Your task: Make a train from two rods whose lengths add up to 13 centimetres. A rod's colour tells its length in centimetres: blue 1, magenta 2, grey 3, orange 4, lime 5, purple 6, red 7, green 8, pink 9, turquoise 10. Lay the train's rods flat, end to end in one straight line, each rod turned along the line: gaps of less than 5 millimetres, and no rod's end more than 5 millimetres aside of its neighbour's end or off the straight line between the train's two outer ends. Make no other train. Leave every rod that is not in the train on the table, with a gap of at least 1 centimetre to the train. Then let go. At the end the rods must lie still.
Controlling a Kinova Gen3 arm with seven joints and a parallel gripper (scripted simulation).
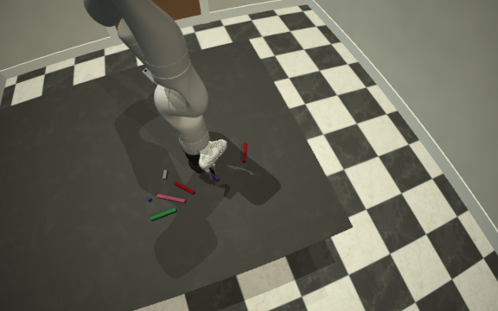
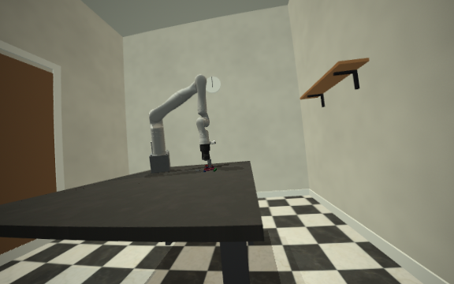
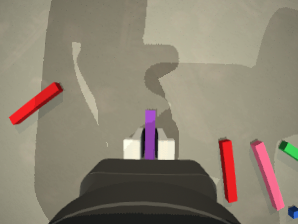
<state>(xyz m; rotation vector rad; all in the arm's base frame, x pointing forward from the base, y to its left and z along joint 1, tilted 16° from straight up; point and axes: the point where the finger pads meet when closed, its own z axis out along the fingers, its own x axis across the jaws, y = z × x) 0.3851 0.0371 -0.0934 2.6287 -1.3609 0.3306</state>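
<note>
Now: the purple rod 1 cm below my hand. Round my hand: green rod 17 cm to the right, 8 cm ahead, 1 cm below; then short grey rod 14 cm to the right, 4 cm behind, 1 cm below; then pink rod 14 cm to the right, 4 cm ahead, 1 cm below.
</note>
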